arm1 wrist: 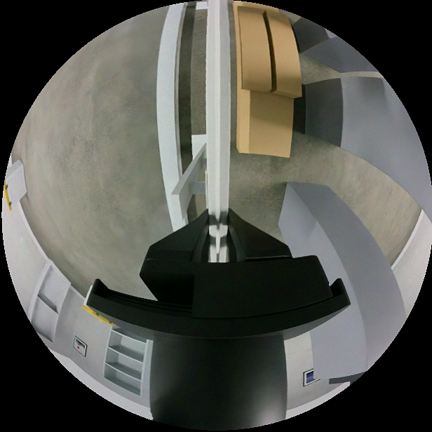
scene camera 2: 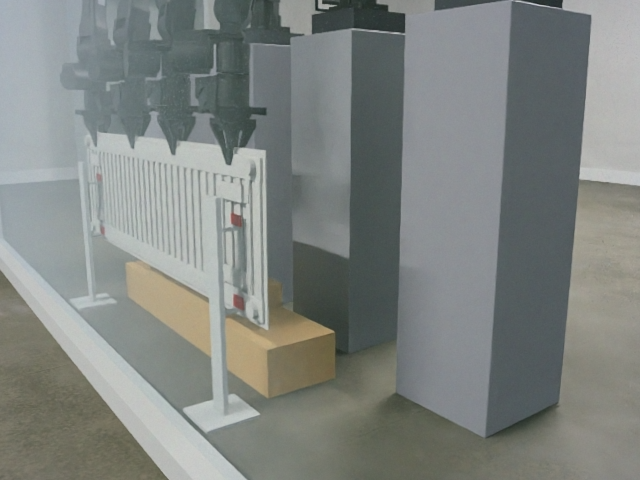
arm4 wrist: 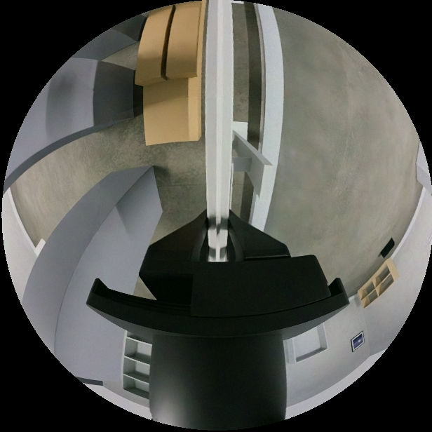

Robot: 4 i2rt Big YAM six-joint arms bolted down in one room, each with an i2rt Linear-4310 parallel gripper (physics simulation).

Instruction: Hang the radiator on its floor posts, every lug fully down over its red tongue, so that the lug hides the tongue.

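Observation:
The white radiator [arm1 wrist: 218, 100] [arm4 wrist: 219, 100] [scene camera 2: 201, 157] hangs upright from four grippers along its top edge. Arm1's gripper [arm1 wrist: 218, 220] and arm4's gripper [arm4 wrist: 218, 220] are shut on that edge. In the scene view the grippers [scene camera 2: 229, 159] [scene camera 2: 173, 150] [scene camera 2: 133, 144] [scene camera 2: 95, 142] stand in a row at the edge. The near post [scene camera 2: 217, 310] has an upper red tongue [scene camera 2: 236, 219] and a lower red tongue [scene camera 2: 238, 301], both showing. Red tongues [scene camera 2: 98, 177] [scene camera 2: 102, 230] also show by the far post [scene camera 2: 86, 232]. A post shows beside the radiator in each wrist view; tongues are hidden there.
Tan boxes [arm1 wrist: 270, 122] [arm4 wrist: 172, 112] [scene camera 2: 302, 361] lie below and beside the radiator. Grey pedestals [arm1 wrist: 340, 240] [arm4 wrist: 90, 225] [scene camera 2: 449, 206] stand on the boxes' side. A long white floor ledge [arm1 wrist: 167, 100] [arm4 wrist: 272, 100] [scene camera 2: 93, 361] runs on the posts' side.

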